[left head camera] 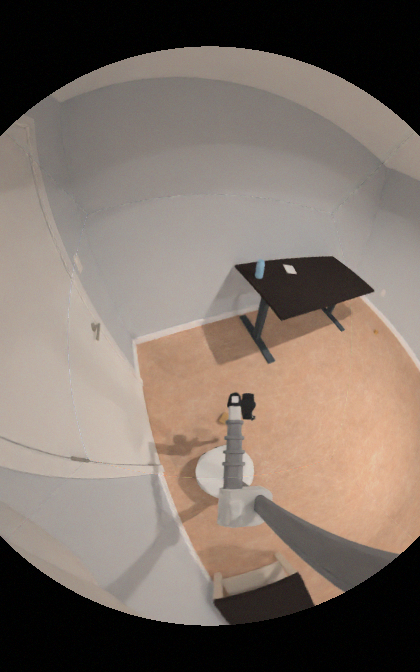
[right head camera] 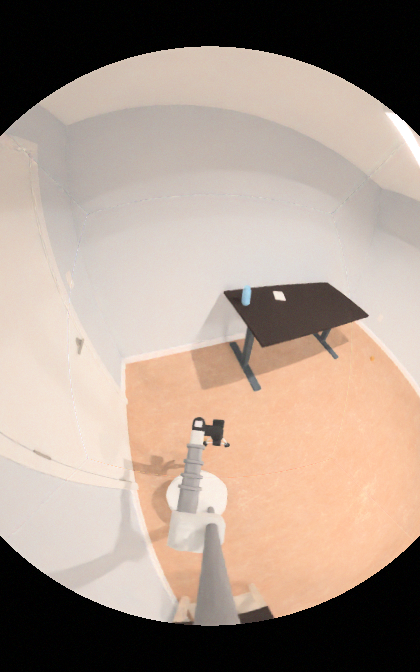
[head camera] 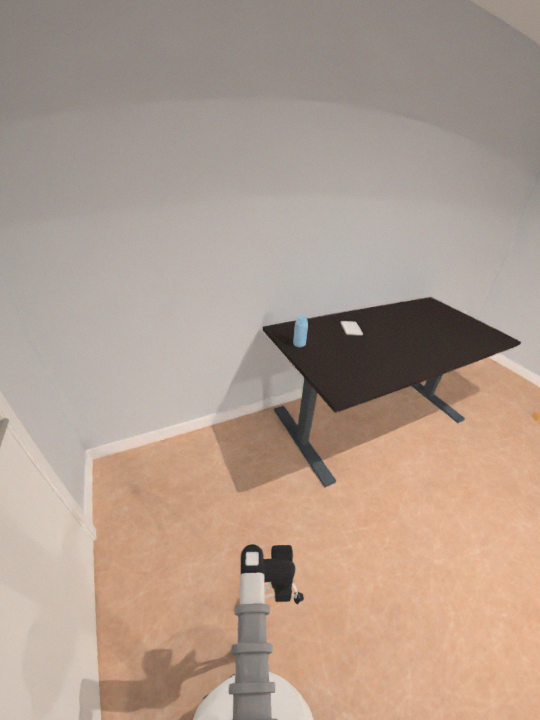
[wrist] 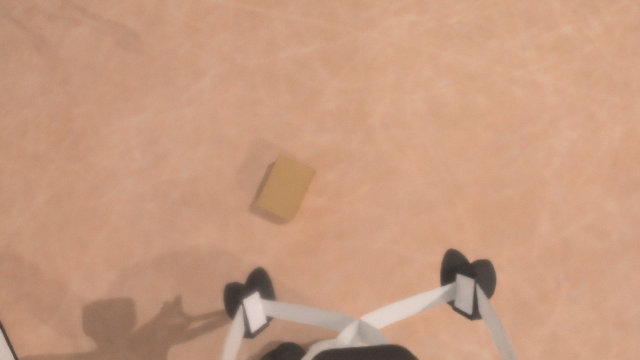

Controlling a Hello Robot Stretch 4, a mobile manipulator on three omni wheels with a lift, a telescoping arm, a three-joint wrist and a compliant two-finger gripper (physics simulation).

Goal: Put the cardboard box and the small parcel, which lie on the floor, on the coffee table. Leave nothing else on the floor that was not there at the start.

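Frame: origin at the robot's base, x ahead, y left, z up, level; millimetres.
Where they show: gripper, between the fingertips: (wrist: 356, 281).
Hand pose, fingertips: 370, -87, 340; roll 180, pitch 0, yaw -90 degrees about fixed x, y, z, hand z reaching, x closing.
Observation:
Each offset is from my fingertips to the top centre of the thing, as dx, dy, dz. Level surfaces: height alone.
A small tan box {+81, +100, -318} (wrist: 286, 188) (left head camera: 223, 418) lies on the floor, partly hidden by the arm in the left head view and not visible in the head view. I cannot tell whether it is the cardboard box or the small parcel. My gripper (wrist: 356, 281) (head camera: 283, 593) (right head camera: 216, 444) is open and empty, pointing down above the floor; in the wrist view the box is above and left of the fingertips. A small orange item (head camera: 537, 416) (left head camera: 376, 331) (right head camera: 371, 358) lies on the floor far right, too small to identify. A dark-topped piece with pale legs (left head camera: 270, 602) (right head camera: 256, 615), possibly the coffee table, is partly visible at the bottom.
A dark desk {dz +352} (head camera: 401, 354) (left head camera: 310, 290) (right head camera: 300, 317) on metal legs stands by the back wall, with a blue bottle {+1072, -164, +517} (head camera: 300, 332) and a white flat item {+1268, -514, +362} (head camera: 351, 328) on it. A pale door (left head camera: 45, 310) is at the left, close to the robot's round base (left head camera: 207, 470).

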